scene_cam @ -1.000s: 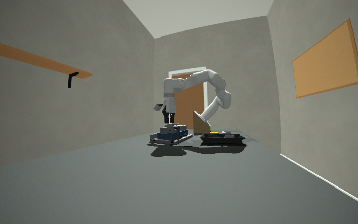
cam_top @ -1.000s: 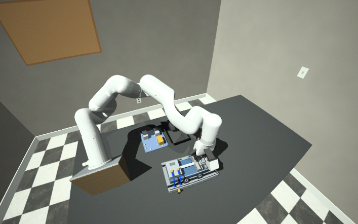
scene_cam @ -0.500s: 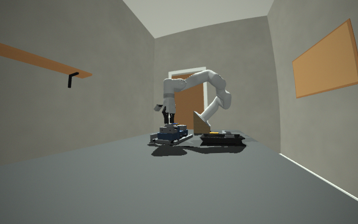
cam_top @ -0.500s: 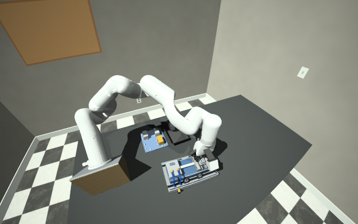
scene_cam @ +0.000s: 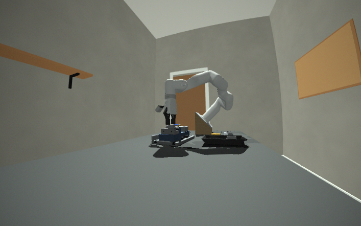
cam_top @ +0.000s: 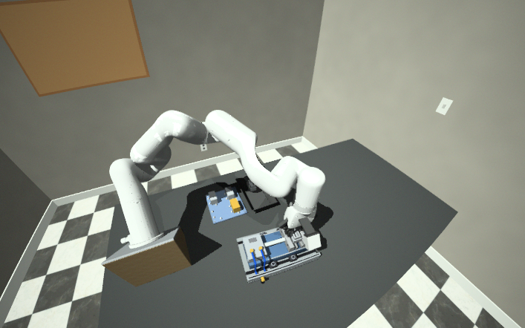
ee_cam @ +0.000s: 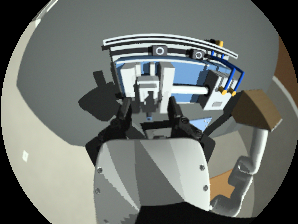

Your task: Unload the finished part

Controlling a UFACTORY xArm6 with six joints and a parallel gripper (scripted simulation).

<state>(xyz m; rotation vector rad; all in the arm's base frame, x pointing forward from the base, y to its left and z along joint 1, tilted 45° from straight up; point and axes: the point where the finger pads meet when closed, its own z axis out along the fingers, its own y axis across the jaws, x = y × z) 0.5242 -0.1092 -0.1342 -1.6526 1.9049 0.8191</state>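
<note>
The vise lies 70 mm behind my hand, 10 mm to the left of it and 100 mm below it. Round my hand: blue plate 180 mm behind, 340 mm to the left, 130 mm below; orange block 150 mm behind, 290 mm to the left, 110 mm below.
</note>
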